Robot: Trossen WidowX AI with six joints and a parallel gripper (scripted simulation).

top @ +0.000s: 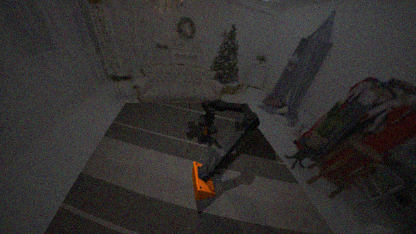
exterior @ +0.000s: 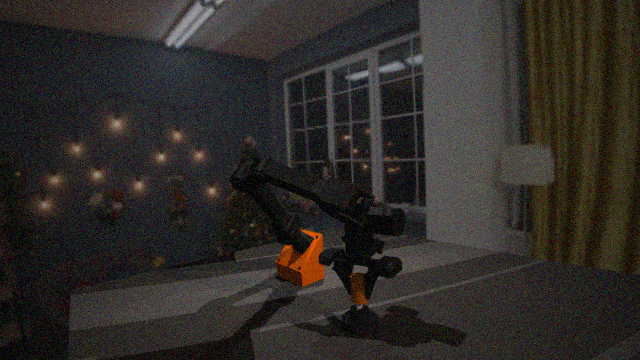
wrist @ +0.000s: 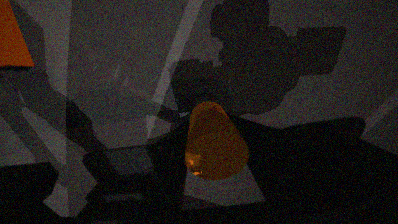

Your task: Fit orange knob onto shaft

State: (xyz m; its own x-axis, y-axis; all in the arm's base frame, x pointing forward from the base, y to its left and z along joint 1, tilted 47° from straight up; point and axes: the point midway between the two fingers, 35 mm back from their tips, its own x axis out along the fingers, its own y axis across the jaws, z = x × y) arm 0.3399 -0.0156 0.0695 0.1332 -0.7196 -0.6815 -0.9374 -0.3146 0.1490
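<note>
Right now my gripper tip is 30 mm below the orange knob. From my gripper tip the other things lie so: round pedestal (40 mm below).
</note>
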